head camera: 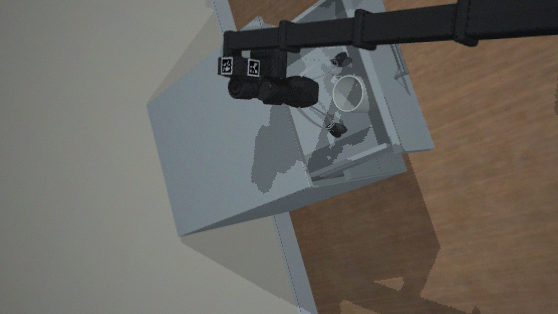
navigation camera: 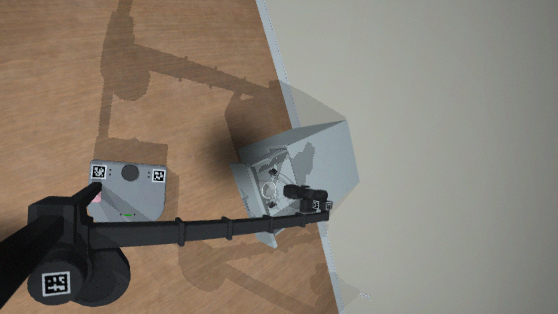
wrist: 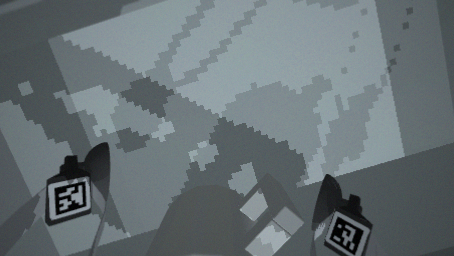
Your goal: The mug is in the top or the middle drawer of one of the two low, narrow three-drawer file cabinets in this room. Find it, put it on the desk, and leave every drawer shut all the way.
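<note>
The pale mug stands upright in the pulled-out drawer, its rim up in the head view. Its handle points to the right in the wrist view. My gripper is open, its fingertips down at the drawer, one on either side of the mug, with gaps between. The drawer front stands well out from the grey file cabinet. The desk and the second cabinet do not show.
The cabinet stands at the wall, beside the baseboard. My arm reaches across above the drawer. My base is on the wooden floor, in front of the drawer. Shadows fall on the floor and cabinet.
</note>
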